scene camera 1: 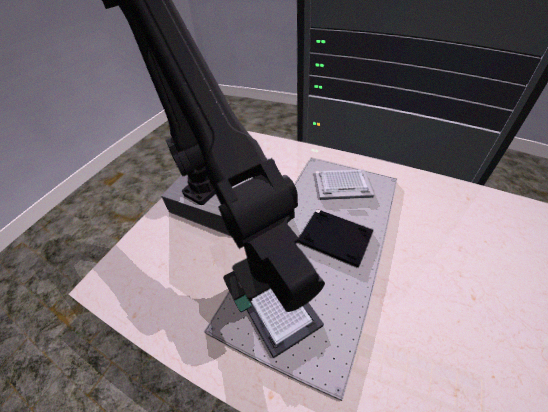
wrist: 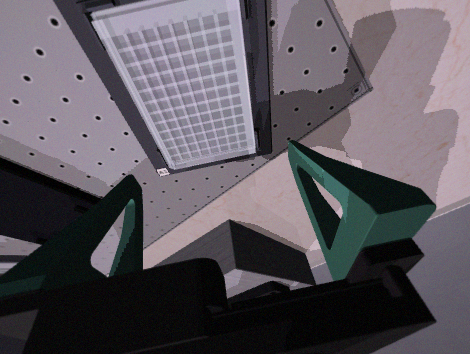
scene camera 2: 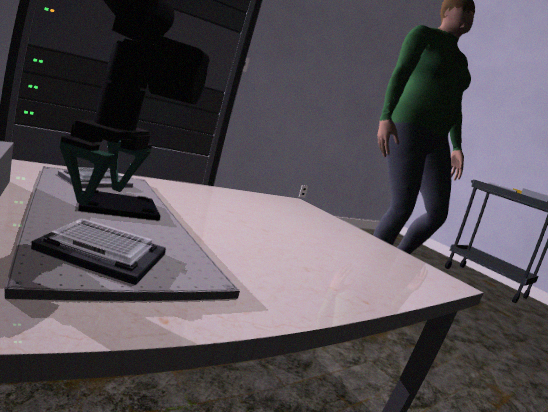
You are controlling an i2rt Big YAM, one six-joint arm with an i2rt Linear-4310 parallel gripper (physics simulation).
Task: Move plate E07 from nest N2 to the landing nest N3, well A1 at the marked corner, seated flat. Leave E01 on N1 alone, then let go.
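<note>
A clear-white gridded plate (scene camera 1: 280, 322) (scene camera 2: 100, 240) (wrist: 185, 90) lies on the near dark grey nest (scene camera 1: 318, 325) (wrist: 261, 75), with an A1 tag (wrist: 163, 172) at one nest corner. Another white plate (scene camera 1: 345, 181) lies on the far light grey nest (scene camera 1: 345, 195). Plate and nest numbers cannot be read. The black landing nest (scene camera 1: 336, 239) (scene camera 2: 125, 206) (wrist: 40, 200) between them is empty, with a white tag (scene camera 1: 318, 211) at one corner. My gripper (scene camera 2: 101, 196) (wrist: 212, 164) is open and empty, raised near the near plate. In the wrist view that plate lies beyond the fingertips, turned slightly; scene camera 1 hides one finger.
The nests stand on a perforated grey board (scene camera 1: 345, 320) (scene camera 2: 185, 270) on the pale table (scene camera 1: 450, 300) (scene camera 2: 260, 240). The arm's base block (scene camera 1: 200, 217) (wrist: 265, 250) is beside the board. A dark rack (scene camera 1: 400, 110) stands behind; a person (scene camera 2: 425, 100) and a cart (scene camera 2: 505, 196) are beyond the table.
</note>
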